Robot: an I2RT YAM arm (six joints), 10 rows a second.
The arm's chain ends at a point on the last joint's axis. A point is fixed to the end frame.
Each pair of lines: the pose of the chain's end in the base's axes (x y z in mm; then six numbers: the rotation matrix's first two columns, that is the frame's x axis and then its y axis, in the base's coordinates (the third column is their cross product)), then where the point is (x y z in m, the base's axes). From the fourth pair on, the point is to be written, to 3 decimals.
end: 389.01 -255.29 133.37 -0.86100 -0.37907 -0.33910 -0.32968 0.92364 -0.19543
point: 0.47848 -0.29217 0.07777
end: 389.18 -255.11 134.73 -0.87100 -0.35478 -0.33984 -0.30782 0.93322 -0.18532
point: 0.47756 -0.29360 0.07847
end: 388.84 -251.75 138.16 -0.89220 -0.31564 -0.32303 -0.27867 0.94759 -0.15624
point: 0.47420 -0.29208 0.07863
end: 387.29 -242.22 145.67 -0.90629 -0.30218 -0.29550 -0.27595 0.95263 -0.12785
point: 0.470 -0.282 0.082
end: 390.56 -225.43 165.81 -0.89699 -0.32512 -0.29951 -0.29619 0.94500 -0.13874
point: 0.475 -0.264 0.103
